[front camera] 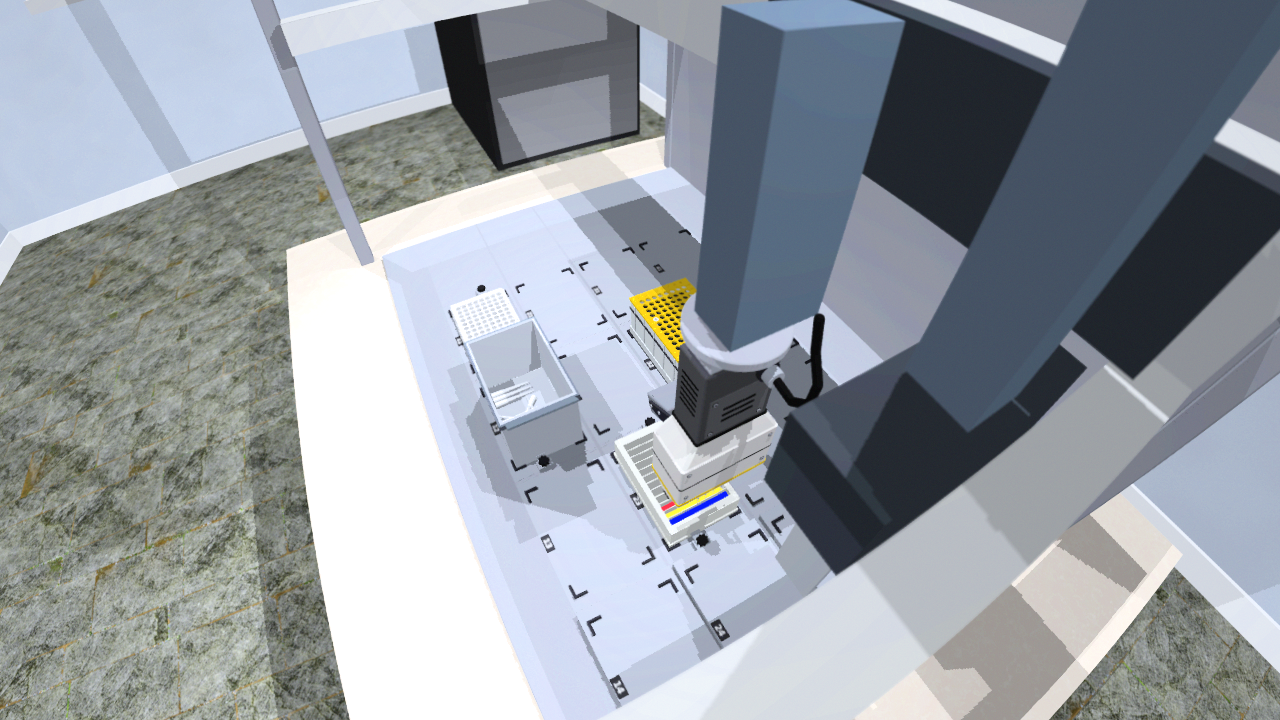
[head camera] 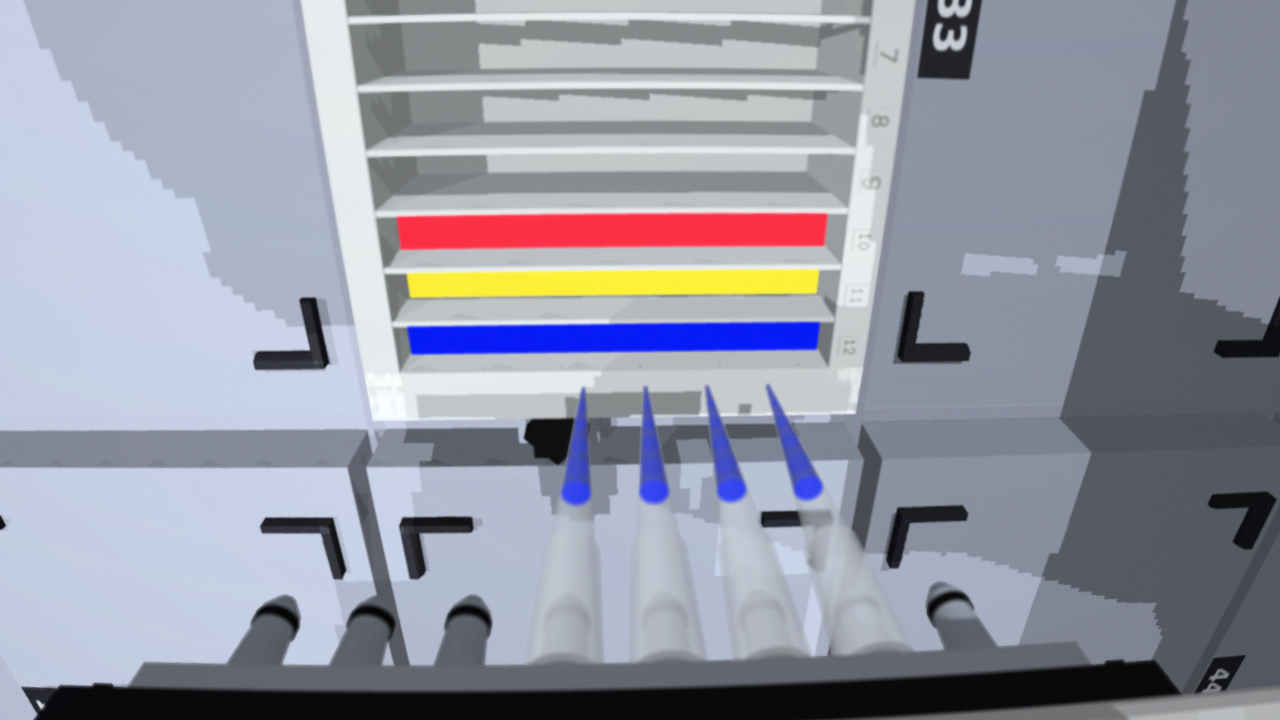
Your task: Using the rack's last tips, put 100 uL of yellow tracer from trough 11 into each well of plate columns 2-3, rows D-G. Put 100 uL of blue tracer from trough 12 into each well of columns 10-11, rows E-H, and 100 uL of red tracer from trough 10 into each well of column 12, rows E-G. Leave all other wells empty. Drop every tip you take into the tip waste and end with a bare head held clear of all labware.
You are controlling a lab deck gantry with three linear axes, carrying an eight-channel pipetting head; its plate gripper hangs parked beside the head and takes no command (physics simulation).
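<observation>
The pipetting head [front camera: 716,452] is over the reservoir [front camera: 709,524] [head camera: 344,134]. In the head view, four neighbouring channels carry clear tips [head camera: 654,452] whose lower parts hold blue liquid; three channels on the left and one on the right are bare. Trough 10 [head camera: 612,231] is red, trough 11 [head camera: 612,282] yellow, trough 12 [head camera: 614,338] [front camera: 699,506] blue. The white plate [front camera: 484,313] is behind the tip waste [front camera: 542,440], which holds several used tips. Its well contents are too small to tell. The yellow tip rack [front camera: 663,291] is partly hidden. The plate gripper's fingers are hidden.
A dark block [front camera: 859,465] on a blue-grey column hangs right of the head. A black knob [front camera: 702,540] stands by the reservoir's front edge, and another knob [front camera: 543,460] near the tip waste. Black corner brackets mark the deck positions.
</observation>
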